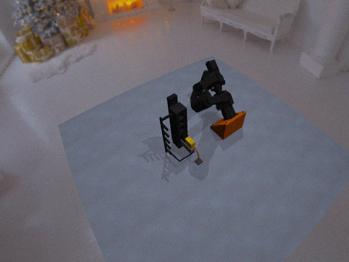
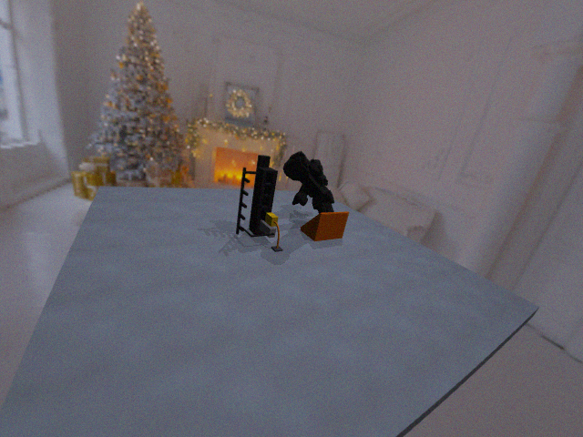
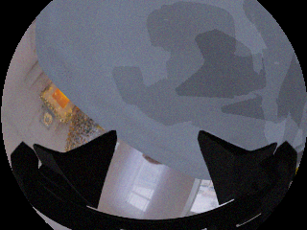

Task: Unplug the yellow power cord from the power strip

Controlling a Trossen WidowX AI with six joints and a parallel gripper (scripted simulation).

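The yellow plug is 330 mm ahead of my gripper tip, 240 mm to the left of it and 40 mm above it.
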